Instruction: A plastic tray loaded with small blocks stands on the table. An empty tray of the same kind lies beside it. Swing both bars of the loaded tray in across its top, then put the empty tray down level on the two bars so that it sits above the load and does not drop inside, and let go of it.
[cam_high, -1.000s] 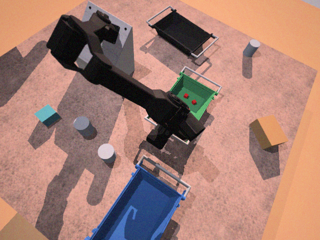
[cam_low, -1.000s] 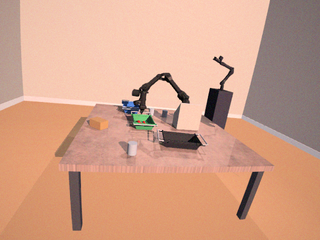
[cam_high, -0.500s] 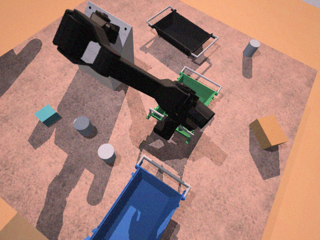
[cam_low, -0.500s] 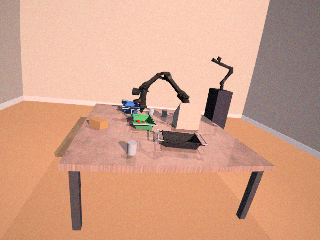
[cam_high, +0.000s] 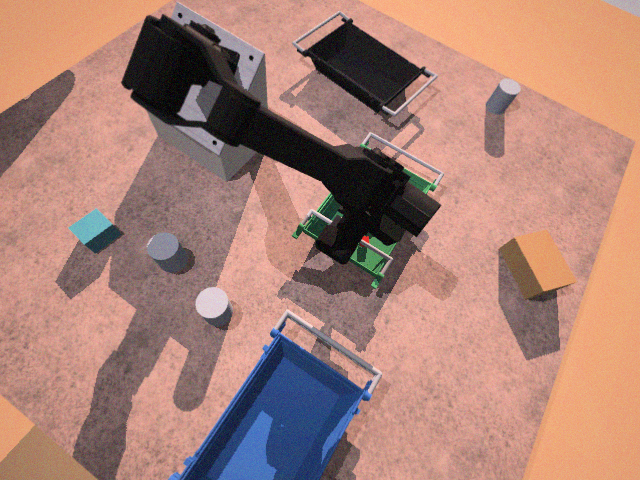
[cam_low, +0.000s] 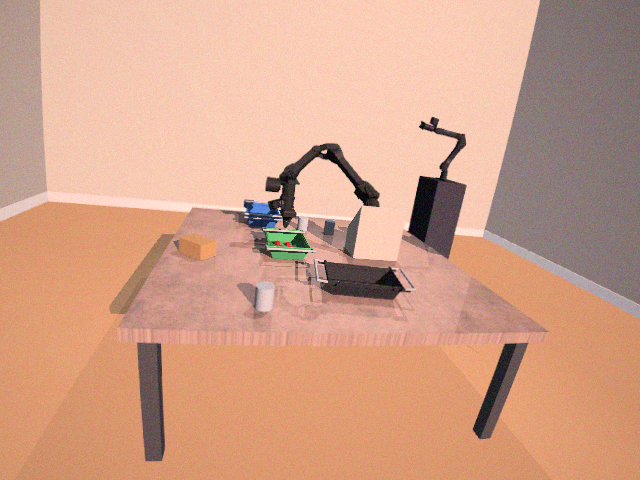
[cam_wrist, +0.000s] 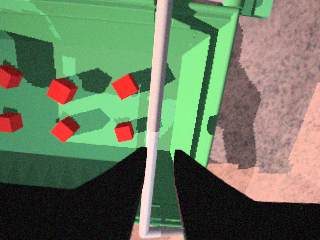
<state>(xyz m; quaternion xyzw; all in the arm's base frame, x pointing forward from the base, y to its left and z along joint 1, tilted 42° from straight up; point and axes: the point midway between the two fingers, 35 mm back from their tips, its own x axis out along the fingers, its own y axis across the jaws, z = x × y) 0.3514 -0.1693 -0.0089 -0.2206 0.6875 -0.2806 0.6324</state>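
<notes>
My gripper tip is now 47 cm to the right of the dark tray, 19 cm past it and 3 cm above it. From my gripper tip the other things lie so: teal block 43 cm behind, 23 cm to the right, 5 cm below; then orange box 37 cm ahead, 17 cm to the left, 5 cm below.
</notes>
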